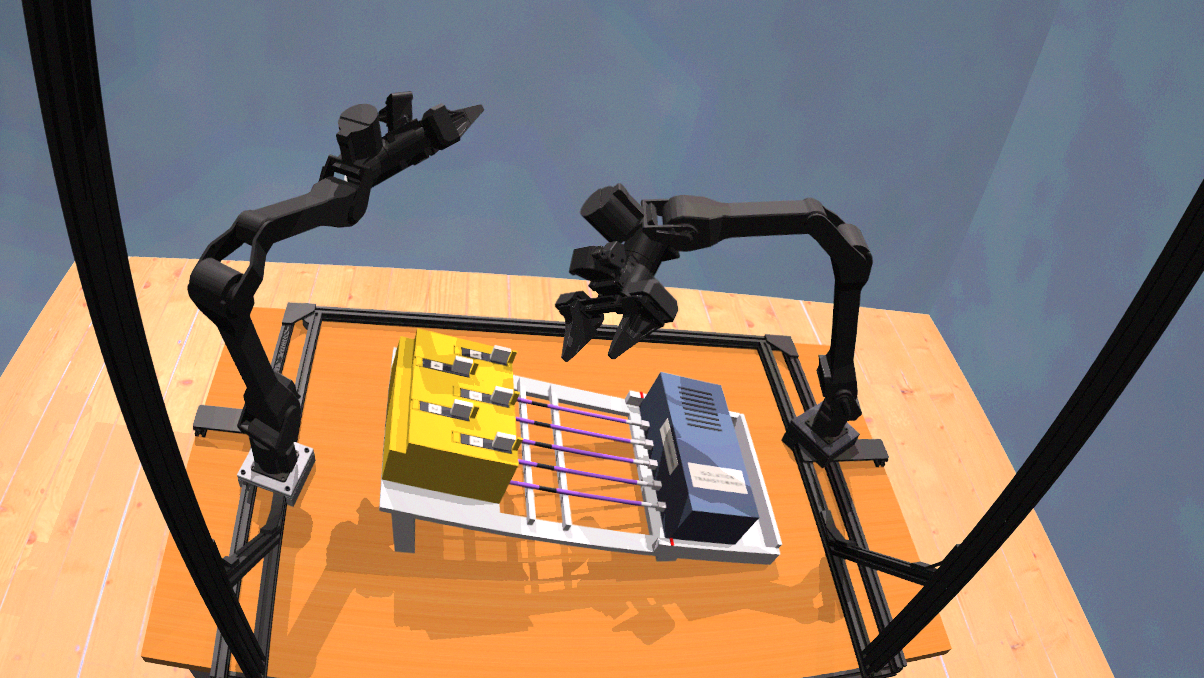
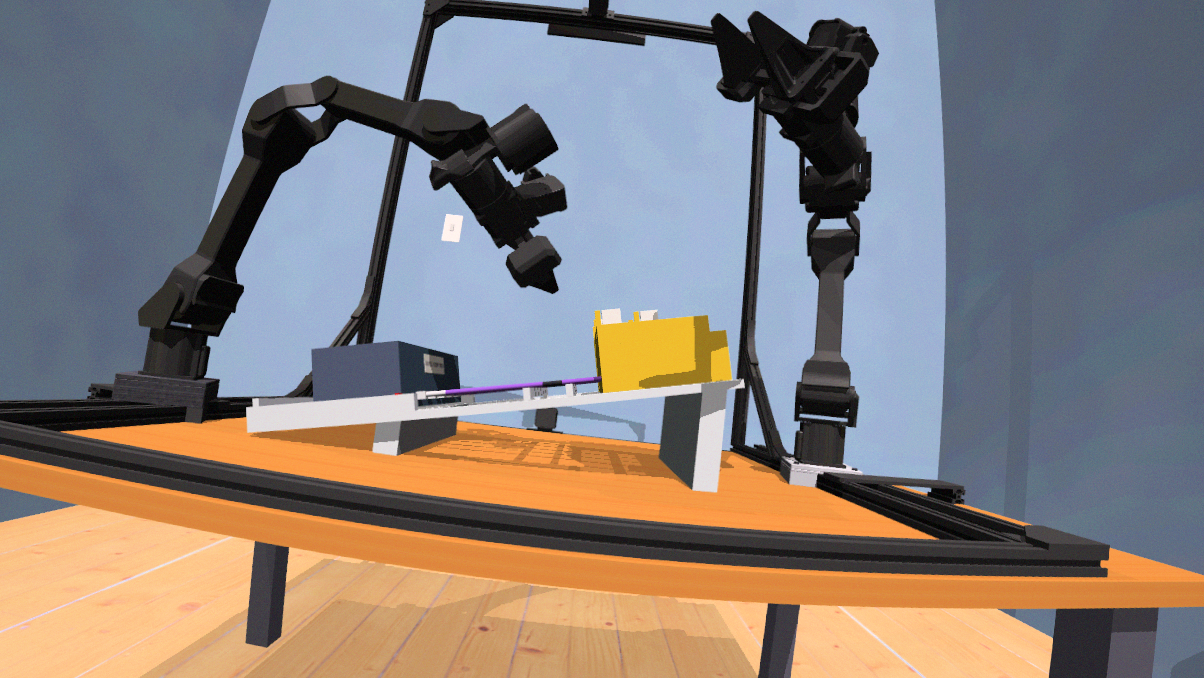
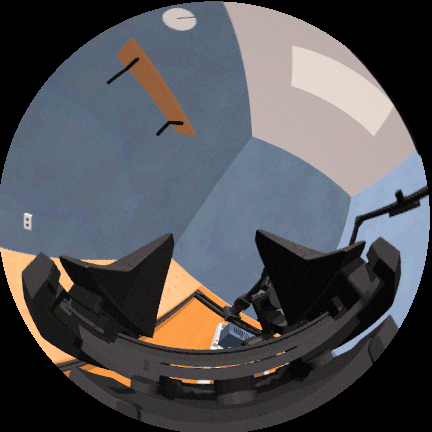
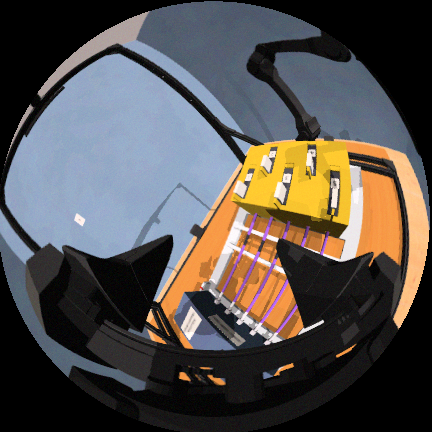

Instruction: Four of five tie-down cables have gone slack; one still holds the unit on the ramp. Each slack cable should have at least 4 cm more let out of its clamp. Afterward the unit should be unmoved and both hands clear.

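The unit, a dark blue box (image 1: 703,446) (image 2: 358,370) (image 3: 234,341) (image 4: 202,302), sits on the low end of the white ramp (image 1: 589,541) (image 2: 337,414). A yellow block (image 1: 438,471) (image 2: 644,357) (image 4: 310,195) at the high end carries several clamps with pale levers (image 1: 503,396) (image 4: 281,192). Purple cables (image 1: 589,453) (image 2: 505,388) (image 4: 325,241) run from block to unit; which are slack I cannot tell. My left gripper (image 1: 481,107) (image 2: 733,16) (image 3: 214,236) is open, high and away from the block. My right gripper (image 1: 589,356) (image 2: 553,291) (image 4: 226,242) is open, empty, above the ramp, apart from it.
A black rail frame (image 1: 539,322) (image 2: 589,532) surrounds the ramp on the orange table (image 1: 471,648) (image 2: 539,564). White crossbars (image 1: 558,471) span the ramp beneath the cables. Dark uprights (image 1: 105,311) (image 2: 395,176) stand around the workspace.
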